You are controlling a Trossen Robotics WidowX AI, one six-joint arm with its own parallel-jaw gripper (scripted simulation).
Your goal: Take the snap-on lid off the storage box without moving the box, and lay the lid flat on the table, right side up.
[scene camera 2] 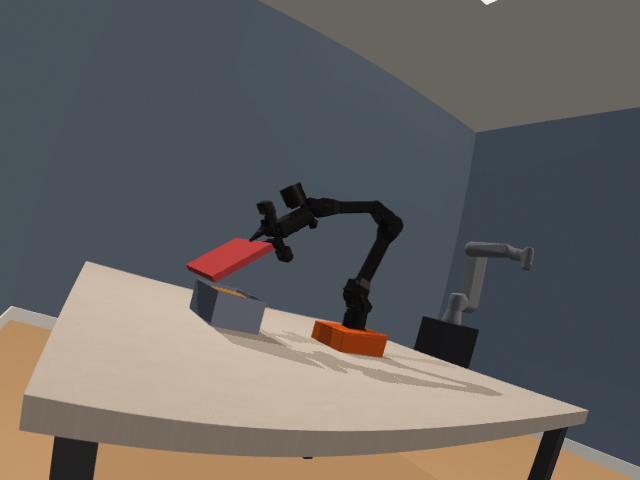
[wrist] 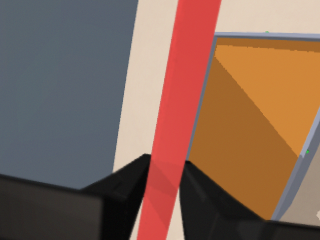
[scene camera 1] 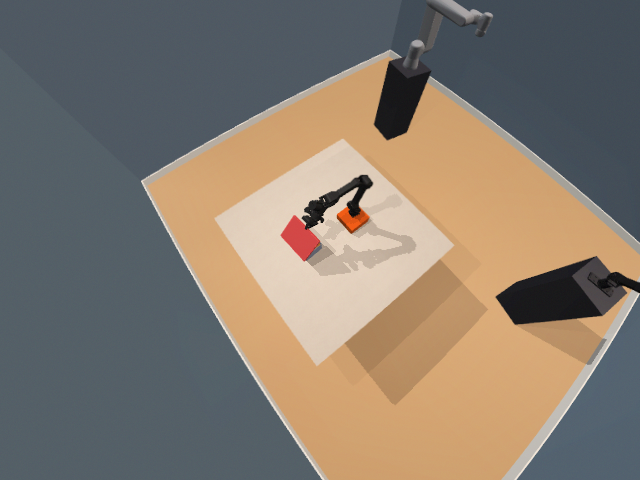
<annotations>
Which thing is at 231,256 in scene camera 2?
A red lid.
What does my gripper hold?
A red lid.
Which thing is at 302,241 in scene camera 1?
A red lid.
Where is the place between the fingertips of my gripper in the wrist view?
165,164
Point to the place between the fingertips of my gripper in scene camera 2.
At 251,244
</annotations>
